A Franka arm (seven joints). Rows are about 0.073 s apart.
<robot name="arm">
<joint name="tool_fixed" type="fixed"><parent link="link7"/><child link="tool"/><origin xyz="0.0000 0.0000 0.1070"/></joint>
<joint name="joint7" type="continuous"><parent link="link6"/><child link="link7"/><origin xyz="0.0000 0.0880 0.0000" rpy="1.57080 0.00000 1.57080"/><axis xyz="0 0 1"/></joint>
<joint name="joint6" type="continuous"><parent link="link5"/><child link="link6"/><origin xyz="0.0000 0.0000 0.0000" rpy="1.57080 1.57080 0.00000"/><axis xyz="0 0 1"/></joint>
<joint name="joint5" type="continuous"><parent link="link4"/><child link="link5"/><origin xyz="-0.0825 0.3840 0.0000" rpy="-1.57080 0.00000 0.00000"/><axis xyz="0 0 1"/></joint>
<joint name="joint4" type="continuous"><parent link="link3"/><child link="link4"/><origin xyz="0.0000 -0.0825 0.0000" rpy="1.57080 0.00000 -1.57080"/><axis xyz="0 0 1"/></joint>
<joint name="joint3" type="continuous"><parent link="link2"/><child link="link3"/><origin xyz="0.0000 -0.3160 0.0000" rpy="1.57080 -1.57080 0.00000"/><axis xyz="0 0 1"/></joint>
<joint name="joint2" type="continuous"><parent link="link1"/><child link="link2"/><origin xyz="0.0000 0.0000 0.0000" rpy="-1.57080 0.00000 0.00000"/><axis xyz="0 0 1"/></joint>
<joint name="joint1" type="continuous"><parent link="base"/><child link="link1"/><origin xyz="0.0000 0.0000 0.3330"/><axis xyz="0 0 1"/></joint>
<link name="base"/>
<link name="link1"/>
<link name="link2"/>
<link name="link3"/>
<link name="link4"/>
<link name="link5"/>
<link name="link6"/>
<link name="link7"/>
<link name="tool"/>
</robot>
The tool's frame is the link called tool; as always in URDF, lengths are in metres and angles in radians. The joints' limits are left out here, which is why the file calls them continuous.
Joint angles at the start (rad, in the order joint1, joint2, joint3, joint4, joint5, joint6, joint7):
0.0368 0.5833 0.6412 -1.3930 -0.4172 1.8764 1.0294
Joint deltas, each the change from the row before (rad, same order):
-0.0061 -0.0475 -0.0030 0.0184 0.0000 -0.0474 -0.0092
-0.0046 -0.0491 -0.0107 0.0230 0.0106 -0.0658 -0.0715
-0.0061 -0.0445 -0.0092 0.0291 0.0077 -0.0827 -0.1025
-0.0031 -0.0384 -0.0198 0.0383 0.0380 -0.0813 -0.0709
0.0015 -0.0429 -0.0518 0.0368 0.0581 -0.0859 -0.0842
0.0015 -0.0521 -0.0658 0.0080 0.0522 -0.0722 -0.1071
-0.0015 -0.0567 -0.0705 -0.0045 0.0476 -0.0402 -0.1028
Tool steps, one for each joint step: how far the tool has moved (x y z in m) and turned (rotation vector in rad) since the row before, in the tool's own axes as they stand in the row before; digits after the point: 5 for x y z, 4 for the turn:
0.00312 0.01068 -0.03307 -0.0132 0.0308 0.0089
0.00357 0.01521 -0.03289 -0.0234 0.0158 -0.0430
0.00183 0.01854 -0.03121 -0.0341 0.0032 -0.0715
0.00041 0.02056 -0.02942 -0.0096 -0.0215 -0.0289
0.00168 0.03012 -0.02633 -0.0047 -0.0369 -0.0221
-0.00220 0.03354 -0.01921 -0.0107 -0.0361 -0.0429
-0.00386 0.03542 -0.01888 0.0061 -0.0130 -0.0345

